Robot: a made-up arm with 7 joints. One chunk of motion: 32 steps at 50 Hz.
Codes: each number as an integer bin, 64 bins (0 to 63) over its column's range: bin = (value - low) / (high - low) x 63, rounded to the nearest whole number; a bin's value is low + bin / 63 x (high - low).
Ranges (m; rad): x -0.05..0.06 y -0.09..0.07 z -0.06..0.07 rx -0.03..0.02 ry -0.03..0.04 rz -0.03..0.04
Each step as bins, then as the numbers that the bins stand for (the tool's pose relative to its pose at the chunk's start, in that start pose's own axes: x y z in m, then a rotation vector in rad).
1 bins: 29 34 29 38 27 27
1 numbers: 0.0006 -0.0037 -0.0002 0.0002 0.0000 0.0000
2 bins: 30 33 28 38 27 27
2 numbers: 0.0024 -0.0062 -0.0022 0.0002 0.0000 0.0000
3 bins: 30 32 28 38 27 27
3 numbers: 0.0024 -0.0087 -0.0022 0.0002 0.0000 0.0000
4 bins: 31 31 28 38 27 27
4 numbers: 0.0041 -0.0113 -0.0022 0.0002 0.0000 0.0000
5 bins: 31 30 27 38 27 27
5 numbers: 0.0041 -0.0138 -0.0043 0.0002 0.0000 0.0000
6 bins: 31 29 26 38 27 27
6 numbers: 0.0041 -0.0163 -0.0063 0.0002 0.0000 0.0000
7 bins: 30 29 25 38 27 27
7 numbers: 0.0024 -0.0163 -0.0084 0.0002 0.0000 0.0000
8 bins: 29 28 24 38 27 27
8 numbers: 0.0006 -0.0189 -0.0105 0.0002 0.0000 0.0000
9 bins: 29 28 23 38 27 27
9 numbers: 0.0006 -0.0189 -0.0125 0.0002 0.0000 0.0000
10 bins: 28 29 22 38 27 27
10 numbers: -0.0011 -0.0163 -0.0146 0.0002 0.0000 0.0000
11 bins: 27 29 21 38 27 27
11 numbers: -0.0029 -0.0163 -0.0167 0.0002 0.0000 0.0000
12 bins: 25 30 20 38 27 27
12 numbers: -0.0063 -0.0138 -0.0187 0.0002 0.0000 0.0000
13 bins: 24 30 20 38 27 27
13 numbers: -0.0081 -0.0138 -0.0187 0.0002 0.0000 0.0000
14 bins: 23 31 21 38 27 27
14 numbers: -0.0098 -0.0113 -0.0167 0.0002 0.0000 0.0000
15 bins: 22 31 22 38 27 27
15 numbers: -0.0116 -0.0113 -0.0146 0.0002 0.0000 0.0000
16 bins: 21 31 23 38 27 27
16 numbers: -0.0133 -0.0113 -0.0125 0.0002 0.0000 0.0000
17 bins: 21 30 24 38 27 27
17 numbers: -0.0133 -0.0138 -0.0105 0.0002 0.0000 0.0000
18 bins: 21 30 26 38 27 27
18 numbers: -0.0133 -0.0138 -0.0063 0.0002 0.0000 0.0000
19 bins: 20 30 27 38 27 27
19 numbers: -0.0151 -0.0138 -0.0043 0.0002 0.0000 0.0000
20 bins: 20 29 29 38 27 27
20 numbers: -0.0151 -0.0163 -0.0002 0.0002 0.0000 0.0000
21 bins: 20 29 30 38 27 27
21 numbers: -0.0151 -0.0163 0.0019 0.0002 0.0000 0.0000
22 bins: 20 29 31 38 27 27
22 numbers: -0.0151 -0.0163 0.0040 0.0002 0.0000 0.0000
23 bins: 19 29 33 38 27 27
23 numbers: -0.0168 -0.0163 0.0081 0.0002 0.0000 0.0000
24 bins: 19 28 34 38 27 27
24 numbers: -0.0168 -0.0189 0.0102 0.0002 0.0000 0.0000
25 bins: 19 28 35 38 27 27
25 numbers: -0.0168 -0.0189 0.0122 0.0002 0.0000 0.0000
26 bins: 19 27 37 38 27 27
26 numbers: -0.0168 -0.0214 0.0163 0.0002 0.0000 0.0000
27 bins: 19 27 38 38 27 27
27 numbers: -0.0168 -0.0214 0.0184 0.0002 0.0000 0.0000
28 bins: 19 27 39 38 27 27
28 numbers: -0.0168 -0.0214 0.0205 0.0002 0.0000 0.0000
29 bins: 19 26 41 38 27 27
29 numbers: -0.0168 -0.0240 0.0246 0.0002 0.0000 0.0000
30 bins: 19 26 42 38 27 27
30 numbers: -0.0168 -0.0240 0.0267 0.0002 0.0000 0.0000
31 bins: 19 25 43 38 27 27
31 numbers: -0.0168 -0.0265 0.0287 0.0002 0.0000 0.0000
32 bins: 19 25 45 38 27 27
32 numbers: -0.0168 -0.0265 0.0329 0.0002 0.0000 0.0000
